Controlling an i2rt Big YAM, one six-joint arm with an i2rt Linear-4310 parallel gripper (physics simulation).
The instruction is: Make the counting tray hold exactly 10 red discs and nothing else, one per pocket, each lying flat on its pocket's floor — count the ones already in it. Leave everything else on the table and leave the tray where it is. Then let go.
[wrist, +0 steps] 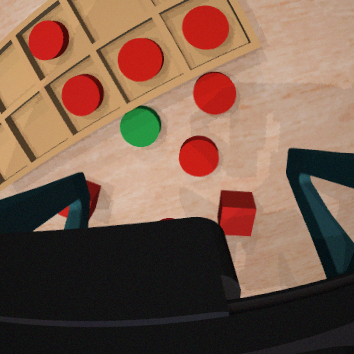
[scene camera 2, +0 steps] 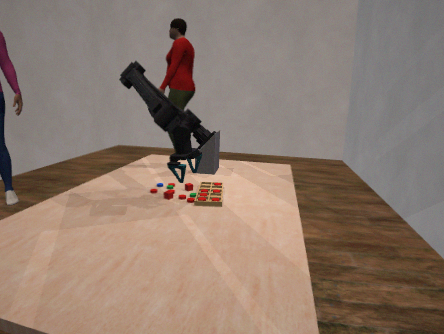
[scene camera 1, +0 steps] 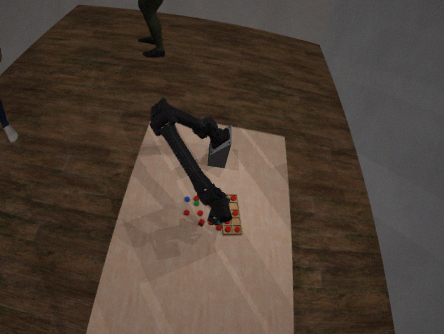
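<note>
The counting tray has two columns of pockets; several hold a red disc and others are empty. A red disc lies on the table just outside the tray's end pocket. Another red disc lies farther out. More loose red discs lie away from the tray. My gripper is open and empty, pointing down above the table beside the tray. Its body hides part of the wrist view.
A green disc lies against the tray's long side. A red cube and a second red cube stand nearby. Another green disc and a blue disc lie farther off.
</note>
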